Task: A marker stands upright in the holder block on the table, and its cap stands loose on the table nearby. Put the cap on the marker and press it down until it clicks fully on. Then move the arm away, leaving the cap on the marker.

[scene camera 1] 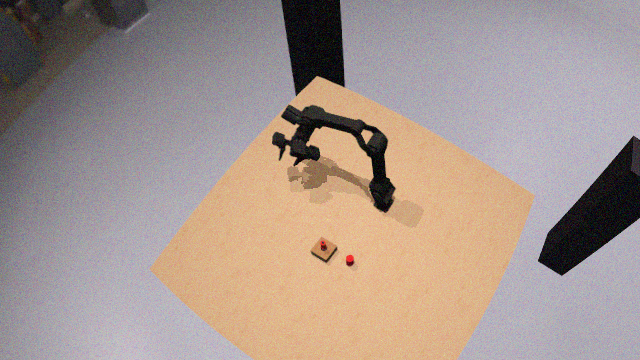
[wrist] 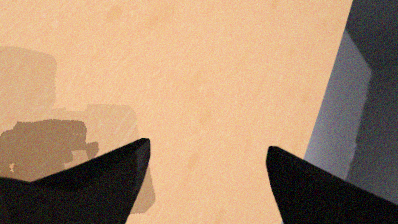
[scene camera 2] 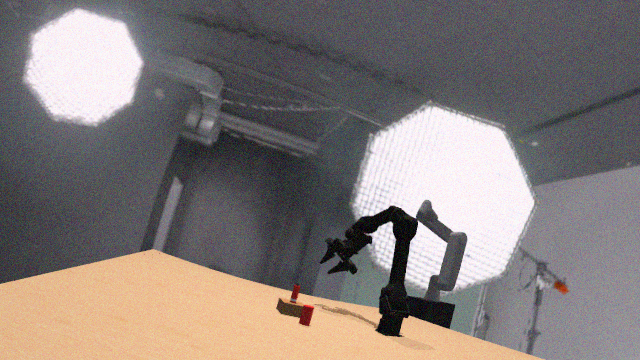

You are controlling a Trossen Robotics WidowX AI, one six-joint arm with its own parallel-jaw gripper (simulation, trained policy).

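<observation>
Gripper (scene camera 1: 286,163) visible. Also visible: the gripper (wrist: 208,150) in the wrist view and the gripper (scene camera 2: 323,268) in scene camera 2.
</observation>
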